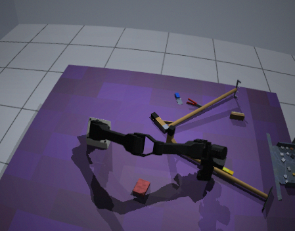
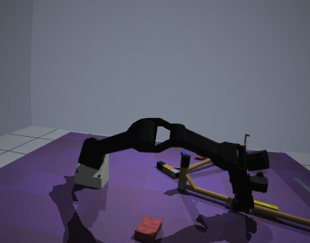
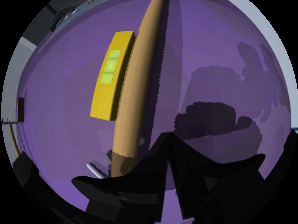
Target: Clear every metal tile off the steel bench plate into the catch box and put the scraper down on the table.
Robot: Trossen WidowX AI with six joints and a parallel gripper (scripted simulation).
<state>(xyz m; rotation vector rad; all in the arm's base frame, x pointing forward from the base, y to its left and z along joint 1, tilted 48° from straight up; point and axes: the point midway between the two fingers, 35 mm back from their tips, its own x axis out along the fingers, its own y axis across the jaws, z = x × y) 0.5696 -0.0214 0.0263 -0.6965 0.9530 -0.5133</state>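
The long scraper lies 5 cm above my gripper tip, 3 cm to the left of it and 2 cm ahead of it. From my gripper tip the other things lie so: red block (30 cm behind, 17 cm to the right); then yellow block (7 cm ahead, 4 cm to the left, 1 cm above); then brown block (46 cm to the left, 10 cm ahead, 1 cm above).
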